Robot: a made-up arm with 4 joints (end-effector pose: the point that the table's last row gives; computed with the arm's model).
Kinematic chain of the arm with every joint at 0, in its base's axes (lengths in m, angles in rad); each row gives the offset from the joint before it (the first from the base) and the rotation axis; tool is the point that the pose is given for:
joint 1: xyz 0 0 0.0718 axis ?
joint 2: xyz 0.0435 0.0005 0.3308 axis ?
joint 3: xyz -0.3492 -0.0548 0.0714 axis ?
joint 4: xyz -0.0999 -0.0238 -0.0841 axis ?
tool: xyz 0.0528 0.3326 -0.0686
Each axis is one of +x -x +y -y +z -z.
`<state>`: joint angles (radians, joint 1 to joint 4).
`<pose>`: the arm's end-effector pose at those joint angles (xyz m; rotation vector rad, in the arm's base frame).
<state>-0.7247 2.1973 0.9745 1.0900</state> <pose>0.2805 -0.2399 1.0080 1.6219 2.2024 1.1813</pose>
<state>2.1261 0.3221 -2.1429 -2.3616</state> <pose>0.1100 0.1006 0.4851 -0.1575 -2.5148 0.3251</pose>
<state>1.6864 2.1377 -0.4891 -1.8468</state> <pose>-0.2652 0.1946 0.5802 -0.5927 -0.1681 1.8416</pose>
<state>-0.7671 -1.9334 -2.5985 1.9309</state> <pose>-0.0903 -0.2244 0.3850 2.1374 -0.8635 0.5512</pose>
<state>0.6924 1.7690 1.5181 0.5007</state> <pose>0.1391 -0.0462 1.0711 0.4742 2.2376 1.8489</pose>
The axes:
joint 1: +z
joint 2: +y
joint 3: +z
joint 4: +y

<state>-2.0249 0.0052 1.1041 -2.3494</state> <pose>0.2776 0.5552 0.4791 -1.0614 -2.1454 -0.4512</pose>
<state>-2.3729 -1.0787 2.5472 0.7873</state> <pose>-0.2066 0.3183 -0.0229 -0.7480 1.5903 -0.1259</pose>
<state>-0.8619 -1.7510 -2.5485 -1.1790</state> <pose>-0.1877 -0.2439 0.2404 -0.3197 0.9734 2.1872</pose>
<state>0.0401 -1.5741 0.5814 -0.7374</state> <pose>0.0653 0.1985 -0.1284 -0.2523 -2.2432 0.6881</pose>
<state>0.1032 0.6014 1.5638 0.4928</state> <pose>-0.5379 -0.1944 0.6943 0.0450 0.8703 1.7234</pose>
